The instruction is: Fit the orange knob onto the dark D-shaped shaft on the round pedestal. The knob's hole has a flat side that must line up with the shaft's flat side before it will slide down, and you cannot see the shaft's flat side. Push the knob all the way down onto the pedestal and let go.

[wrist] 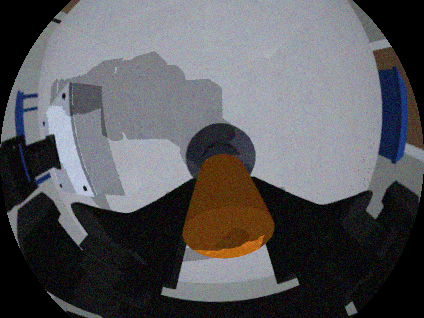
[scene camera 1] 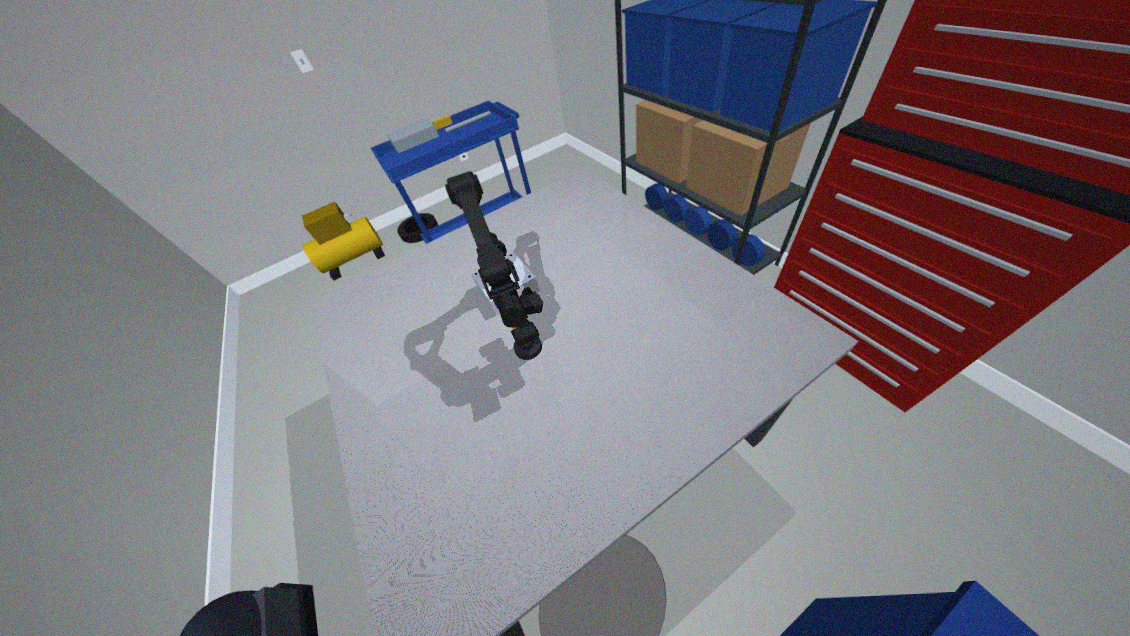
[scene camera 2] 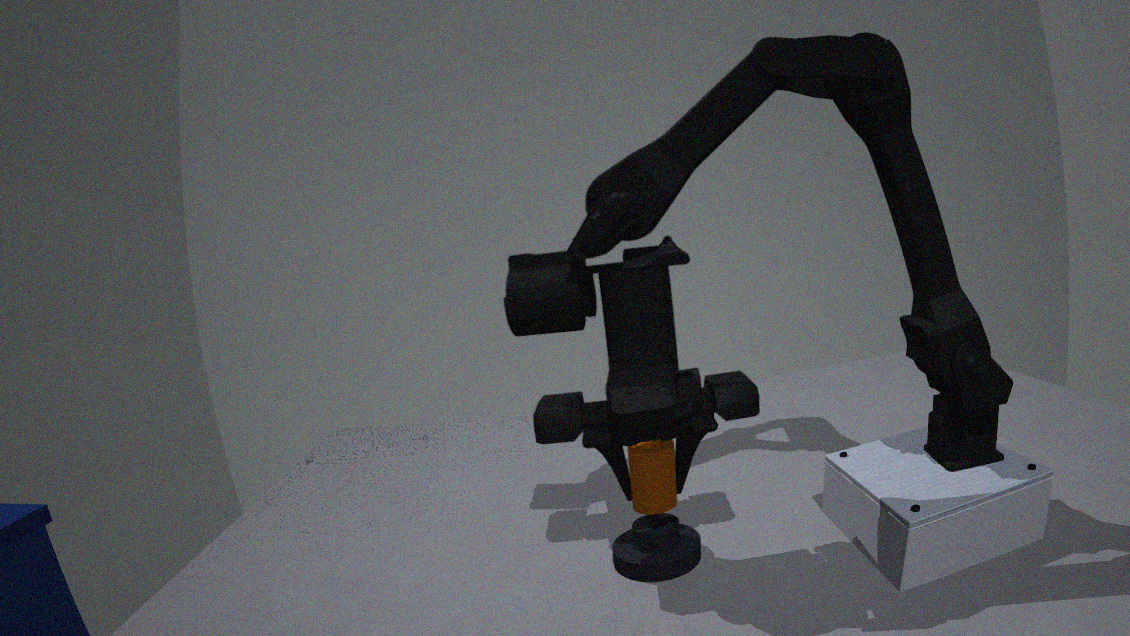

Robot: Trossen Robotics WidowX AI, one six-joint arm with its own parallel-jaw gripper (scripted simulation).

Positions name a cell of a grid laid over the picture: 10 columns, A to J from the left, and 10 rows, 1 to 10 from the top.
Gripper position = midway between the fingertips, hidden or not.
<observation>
My gripper (scene camera 2: F8) holds an orange knob (scene camera 2: F8).
The orange knob also shows in the wrist view (wrist: F7). My gripper is seen too in the wrist view (wrist: F6) and in scene camera 1 (scene camera 1: E6).
</observation>
